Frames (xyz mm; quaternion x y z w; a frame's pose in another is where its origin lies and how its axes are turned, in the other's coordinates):
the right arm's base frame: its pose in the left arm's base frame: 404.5 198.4 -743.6 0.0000 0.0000 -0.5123 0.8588
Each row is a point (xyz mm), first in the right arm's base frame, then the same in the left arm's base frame.
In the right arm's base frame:
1: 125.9 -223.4 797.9
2: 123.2 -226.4 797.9
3: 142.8 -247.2 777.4
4: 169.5 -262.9 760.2
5: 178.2 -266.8 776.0
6: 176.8 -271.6 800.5
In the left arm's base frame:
1: 267.7 -18.5 54.3
2: 263.8 -17.6 54.3
3: 254.8 -44.7 33.8
4: 253.7 -75.7 16.6
5: 254.4 -85.2 32.4
6: 249.5 -86.2 56.9

